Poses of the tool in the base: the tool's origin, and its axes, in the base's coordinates. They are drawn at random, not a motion.
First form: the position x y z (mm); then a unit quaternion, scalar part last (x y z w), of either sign.
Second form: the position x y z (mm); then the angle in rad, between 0 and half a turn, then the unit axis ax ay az. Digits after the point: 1 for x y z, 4 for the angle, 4 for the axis.
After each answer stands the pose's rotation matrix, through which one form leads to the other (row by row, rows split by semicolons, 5 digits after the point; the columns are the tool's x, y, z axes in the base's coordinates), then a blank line. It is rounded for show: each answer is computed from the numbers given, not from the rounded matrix.
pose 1, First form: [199.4 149.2 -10.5 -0.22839 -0.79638 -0.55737 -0.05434]
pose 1, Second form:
[199.4 149.2 -10.5 3.0329 0.2287 0.7976 0.5582]
-0.88977 0.30320 0.34115; 0.42435 0.27435 0.86294; 0.16805 0.91258 -0.37277

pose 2, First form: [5.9 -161.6 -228.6 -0.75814 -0.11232 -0.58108 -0.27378]
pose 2, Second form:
[5.9 -161.6 -228.6 2.5870 0.7883 0.1168 0.6042]
0.29946 -0.14787 0.94258; 0.48848 -0.82486 -0.28459; 0.81958 0.54566 -0.17478

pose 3, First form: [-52.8 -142.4 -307.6 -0.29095 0.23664 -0.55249 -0.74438]
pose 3, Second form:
[-52.8 -142.4 -307.6 1.4624 0.4357 -0.3544 0.8274]
0.27751 -0.96023 -0.03081; 0.68483 0.22020 -0.69464; 0.67380 0.17167 0.71870

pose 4, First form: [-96.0 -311.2 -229.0 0.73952 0.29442 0.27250 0.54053]
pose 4, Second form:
[-96.0 -311.2 -229.0 1.9995 0.8790 0.3499 0.3239]
0.67812 0.14087 0.72132; 0.73005 -0.24229 -0.63901; 0.08475 0.95992 -0.26714

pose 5, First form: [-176.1 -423.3 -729.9 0.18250 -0.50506 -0.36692 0.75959]
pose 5, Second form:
[-176.1 -423.3 -729.9 1.4162 0.2806 -0.7765 -0.5641]
0.22057 0.37307 -0.90120; -0.74177 0.66413 0.09338; 0.63335 0.64788 0.42322

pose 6, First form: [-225.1 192.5 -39.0 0.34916 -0.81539 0.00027 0.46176]
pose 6, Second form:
[-225.1 192.5 -39.0 2.1816 0.3936 -0.9193 0.0003]
-0.32973 -0.56965 -0.75284; -0.56916 0.75617 -0.32290; 0.75322 0.32202 -0.57355

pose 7, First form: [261.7 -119.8 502.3 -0.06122 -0.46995 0.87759 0.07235]
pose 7, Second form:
[261.7 -119.8 502.3 2.9968 -0.0614 -0.4712 0.8799]
-0.98204 -0.06945 -0.17545; 0.18453 -0.54782 -0.81599; -0.03945 -0.83371 0.55080

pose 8, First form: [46.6 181.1 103.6 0.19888 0.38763 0.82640 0.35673]
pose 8, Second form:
[46.6 181.1 103.6 2.4121 0.2129 0.4149 0.8846]
-0.66638 -0.43542 0.60527; 0.74378 -0.44498 0.49878; 0.05215 0.78257 0.62038

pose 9, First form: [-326.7 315.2 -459.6 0.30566 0.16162 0.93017 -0.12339]
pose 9, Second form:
[-326.7 315.2 -459.6 2.8942 -0.3080 -0.1629 -0.9373]
-0.78269 0.32835 0.52875; -0.13075 -0.91731 0.37610; 0.60852 0.22524 0.76090

